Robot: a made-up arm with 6 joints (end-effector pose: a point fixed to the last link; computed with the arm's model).
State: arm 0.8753 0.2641 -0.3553 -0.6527 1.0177 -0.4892
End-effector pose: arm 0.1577 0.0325 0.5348 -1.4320 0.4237 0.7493
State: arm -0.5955 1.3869 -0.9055 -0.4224 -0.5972 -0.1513
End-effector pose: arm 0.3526 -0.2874 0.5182 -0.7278 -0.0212 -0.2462
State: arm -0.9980 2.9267 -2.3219 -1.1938 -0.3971 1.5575
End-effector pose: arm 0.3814 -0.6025 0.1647 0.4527 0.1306 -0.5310
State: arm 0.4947 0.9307 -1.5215 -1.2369 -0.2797 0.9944
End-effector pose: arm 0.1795 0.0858 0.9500 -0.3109 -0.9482 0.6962
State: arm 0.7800 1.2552 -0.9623 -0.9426 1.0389 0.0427
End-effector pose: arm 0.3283 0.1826 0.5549 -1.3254 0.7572 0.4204
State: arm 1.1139 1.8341 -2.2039 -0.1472 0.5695 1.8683
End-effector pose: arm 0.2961 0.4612 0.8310 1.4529 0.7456 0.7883
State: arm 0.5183 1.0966 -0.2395 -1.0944 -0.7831 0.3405
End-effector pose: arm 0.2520 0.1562 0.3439 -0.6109 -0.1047 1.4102
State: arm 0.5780 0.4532 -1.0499 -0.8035 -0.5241 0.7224
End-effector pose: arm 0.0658 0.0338 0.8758 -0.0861 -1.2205 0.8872
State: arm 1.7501 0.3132 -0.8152 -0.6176 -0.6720 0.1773
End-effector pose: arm 0.0144 0.0979 0.8169 0.5395 -1.5398 1.5787
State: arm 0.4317 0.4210 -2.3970 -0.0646 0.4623 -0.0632
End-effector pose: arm -0.4032 -0.2407 0.9164 0.0422 -1.6481 0.1983
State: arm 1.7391 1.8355 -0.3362 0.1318 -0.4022 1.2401
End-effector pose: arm 0.0130 0.3015 0.1467 0.1577 1.3438 0.9280
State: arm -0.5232 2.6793 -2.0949 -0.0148 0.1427 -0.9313
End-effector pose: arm 0.5528 -0.4029 0.1901 -0.8138 0.8349 0.0380
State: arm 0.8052 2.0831 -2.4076 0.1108 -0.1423 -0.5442
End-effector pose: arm 0.4735 0.4093 0.7807 -0.3605 -0.7553 0.7288
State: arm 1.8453 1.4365 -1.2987 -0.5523 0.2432 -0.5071
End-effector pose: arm -0.0431 0.4966 0.6259 -1.1609 -0.8683 1.7649
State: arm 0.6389 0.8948 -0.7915 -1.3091 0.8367 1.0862
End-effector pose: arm 0.2926 0.1094 0.6267 -0.4387 0.2227 0.0189
